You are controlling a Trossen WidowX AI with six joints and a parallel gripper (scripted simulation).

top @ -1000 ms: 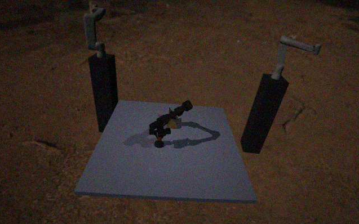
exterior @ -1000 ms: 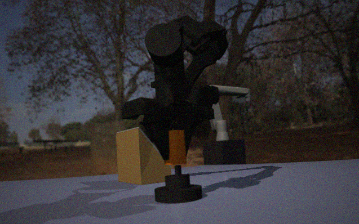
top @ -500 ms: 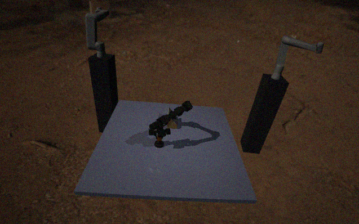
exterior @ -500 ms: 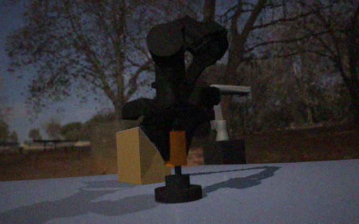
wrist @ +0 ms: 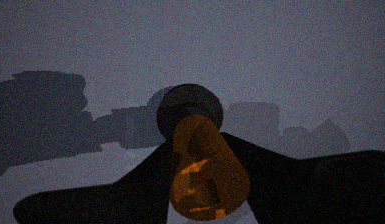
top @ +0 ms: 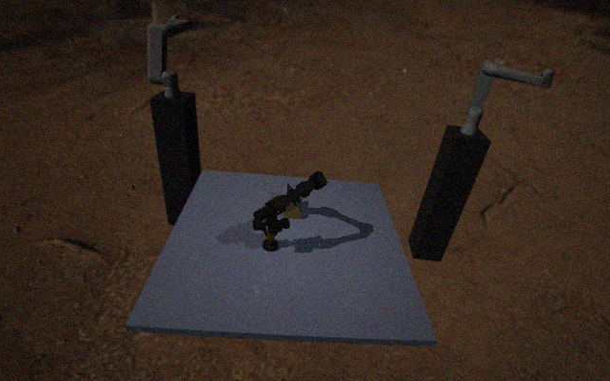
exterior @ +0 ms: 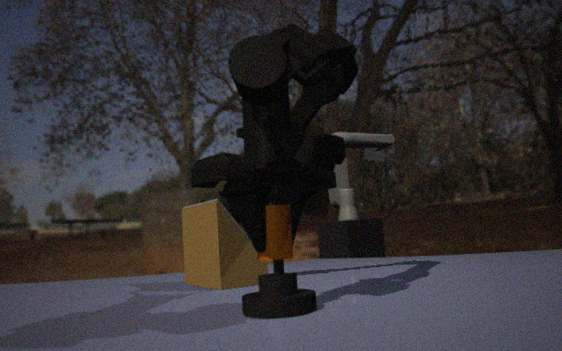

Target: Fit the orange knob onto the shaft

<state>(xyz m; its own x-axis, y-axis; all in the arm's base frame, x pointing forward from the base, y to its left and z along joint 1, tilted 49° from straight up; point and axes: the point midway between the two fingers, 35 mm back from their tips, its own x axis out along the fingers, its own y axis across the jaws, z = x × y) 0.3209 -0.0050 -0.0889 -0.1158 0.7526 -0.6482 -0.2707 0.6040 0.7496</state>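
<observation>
The orange knob is 2 cm above my gripper tip. Also, from my gripper tip: pedestal: 4 cm below.
</observation>
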